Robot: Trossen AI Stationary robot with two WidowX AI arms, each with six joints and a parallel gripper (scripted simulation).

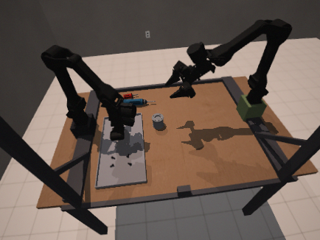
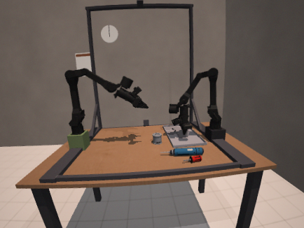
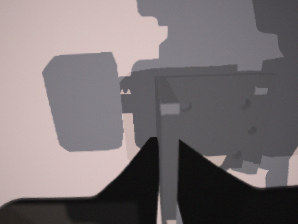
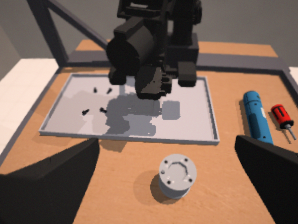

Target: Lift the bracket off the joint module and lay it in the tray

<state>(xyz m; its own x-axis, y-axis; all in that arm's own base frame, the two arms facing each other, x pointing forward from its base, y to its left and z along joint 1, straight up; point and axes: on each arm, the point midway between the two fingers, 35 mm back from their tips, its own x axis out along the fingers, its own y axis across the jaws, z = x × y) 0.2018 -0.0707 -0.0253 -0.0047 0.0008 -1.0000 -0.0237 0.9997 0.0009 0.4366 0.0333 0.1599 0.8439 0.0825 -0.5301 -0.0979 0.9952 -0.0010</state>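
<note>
My left hand is 3 cm past the grey bracket and 3 cm above it. Round my left hand: grey tray: 6 cm behind, 5 cm below; grey joint module: 20 cm to the right, 6 cm ahead, 3 cm below; red screwdriver: 32 cm ahead, 4 cm to the right, 4 cm below.
</note>
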